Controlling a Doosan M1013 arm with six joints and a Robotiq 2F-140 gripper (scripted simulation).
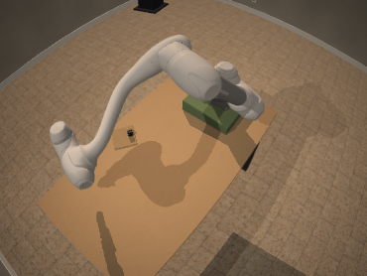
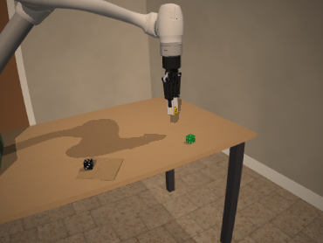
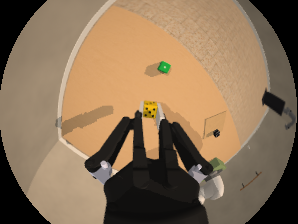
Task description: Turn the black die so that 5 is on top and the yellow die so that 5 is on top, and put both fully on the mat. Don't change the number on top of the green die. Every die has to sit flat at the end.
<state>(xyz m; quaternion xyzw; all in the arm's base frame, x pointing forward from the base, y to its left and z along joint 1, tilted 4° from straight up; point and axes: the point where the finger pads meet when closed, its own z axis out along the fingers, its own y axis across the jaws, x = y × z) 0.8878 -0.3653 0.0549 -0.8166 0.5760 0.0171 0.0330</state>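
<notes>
Right now my hand is 38 cm past the mat, 3 cm to the left of it and 14 cm above it. From my hand the other things lie so: black die (42 cm behind, 12 cm below); green die (10 cm to the right, 12 cm below); yellow die (2 cm below).
</notes>
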